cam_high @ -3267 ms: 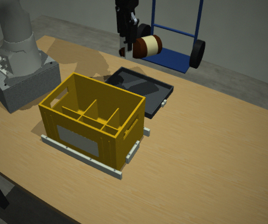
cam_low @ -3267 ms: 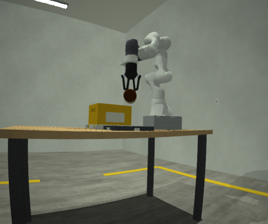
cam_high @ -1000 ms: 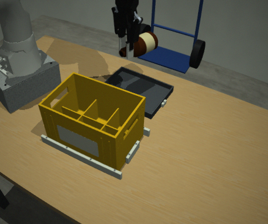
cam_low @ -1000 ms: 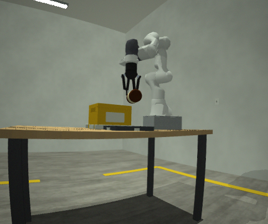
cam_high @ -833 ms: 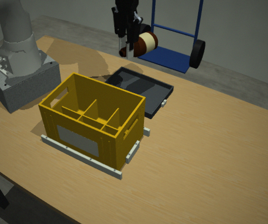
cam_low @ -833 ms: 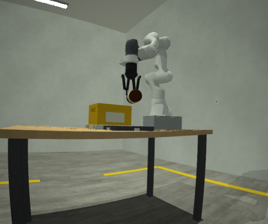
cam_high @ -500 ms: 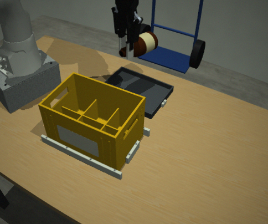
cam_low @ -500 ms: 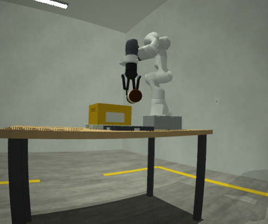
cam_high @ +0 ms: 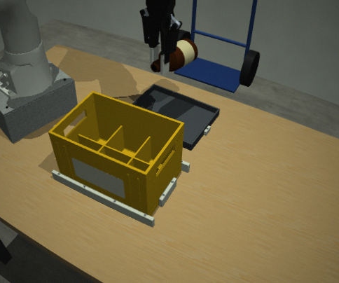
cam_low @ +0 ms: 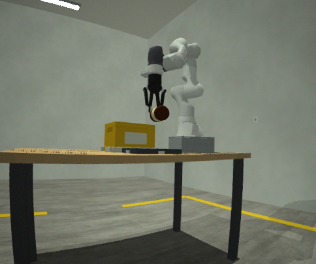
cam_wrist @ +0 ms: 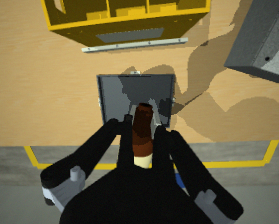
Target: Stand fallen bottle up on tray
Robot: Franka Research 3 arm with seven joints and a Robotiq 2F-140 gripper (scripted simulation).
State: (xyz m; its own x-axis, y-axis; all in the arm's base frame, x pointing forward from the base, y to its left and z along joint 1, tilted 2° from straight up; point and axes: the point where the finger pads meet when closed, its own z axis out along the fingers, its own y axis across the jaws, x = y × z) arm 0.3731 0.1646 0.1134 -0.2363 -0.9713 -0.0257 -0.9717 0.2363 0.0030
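Right now my hand is 5 cm to the right of the bottle, 2 cm above it and 1 cm short of it. Round my hand: yellow crate (25 cm to the right, 13 cm below, 3 cm ahead); then tray (20 cm below, 3 cm ahead, 2 cm to the left).
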